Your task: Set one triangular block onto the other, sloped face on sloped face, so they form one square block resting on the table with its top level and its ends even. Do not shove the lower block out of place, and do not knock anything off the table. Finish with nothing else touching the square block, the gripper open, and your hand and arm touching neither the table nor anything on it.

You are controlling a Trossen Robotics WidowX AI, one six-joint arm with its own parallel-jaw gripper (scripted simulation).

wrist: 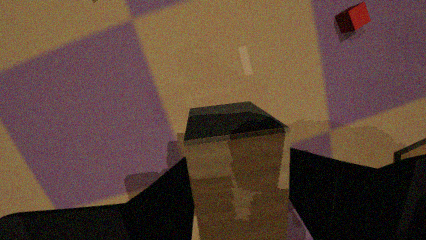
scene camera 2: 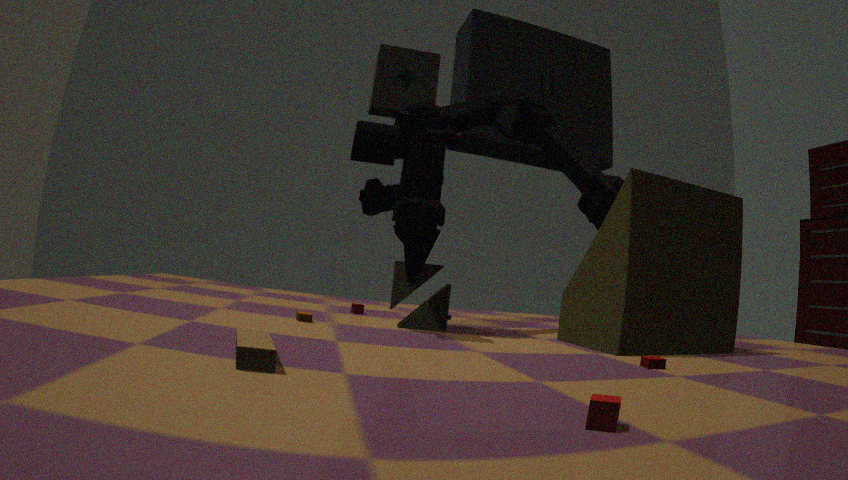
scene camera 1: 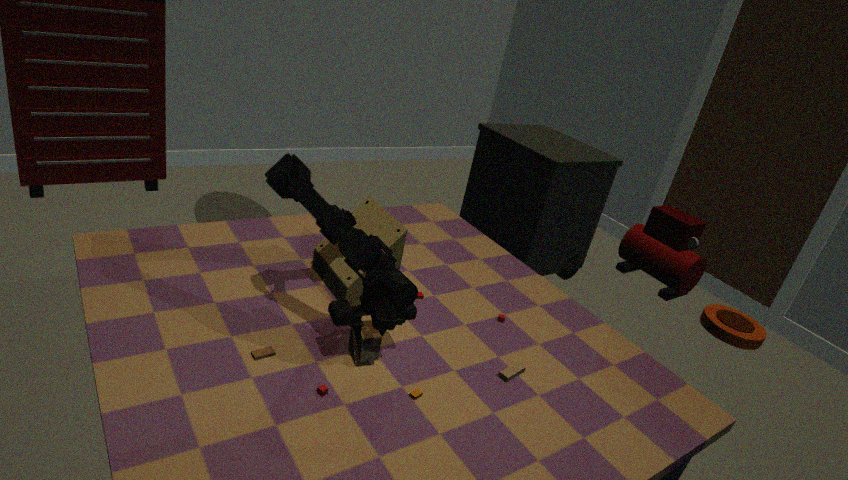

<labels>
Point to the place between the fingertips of my gripper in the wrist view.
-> At 231, 157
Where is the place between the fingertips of my gripper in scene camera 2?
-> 410, 282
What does my gripper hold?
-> A triangular block.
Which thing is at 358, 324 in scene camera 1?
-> My gripper.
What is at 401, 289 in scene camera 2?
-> A triangular block.
</labels>
